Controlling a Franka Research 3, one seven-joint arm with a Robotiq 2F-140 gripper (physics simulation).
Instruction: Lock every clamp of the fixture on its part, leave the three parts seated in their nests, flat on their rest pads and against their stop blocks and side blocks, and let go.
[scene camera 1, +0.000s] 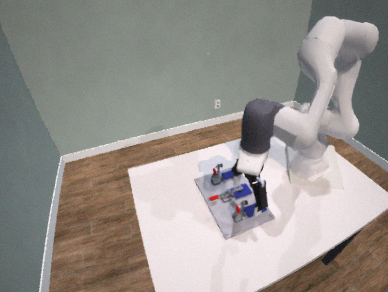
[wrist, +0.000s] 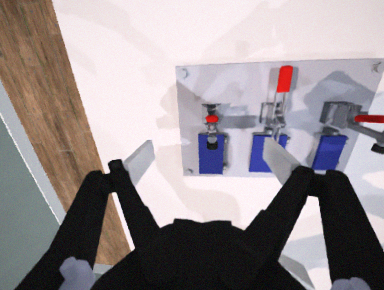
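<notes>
The grey fixture plate (scene camera 1: 227, 231) (wrist: 192, 92) carries three blue parts. In the wrist view, the left part (wrist: 211, 161) lies below a clamp with an upright red handle (wrist: 212, 119) (scene camera 1: 238, 209) and a raised black tip. The middle part (wrist: 259, 157) (scene camera 1: 243, 190) has a clamp arm over it; that red handle (wrist: 284, 79) (scene camera 1: 214, 198) lies low, pointing away. The right part (wrist: 329, 152) (scene camera 1: 228, 175) is uncovered; its clamp's red handle (wrist: 369, 119) (scene camera 1: 215, 171) and arm stand up. Exact seating and locking cannot be told. My gripper (scene camera 1: 249, 192) (wrist: 206, 148) is open and empty above the parts' side.
The plate lies on the white table (scene camera 1: 175, 245) (wrist: 120, 65). The robot base (scene camera 1: 310, 162) stands at the right of the scene view. Wooden floor (wrist: 45, 75) shows past the table's edge at the left of the wrist view. The raised clamps stand up from the plate.
</notes>
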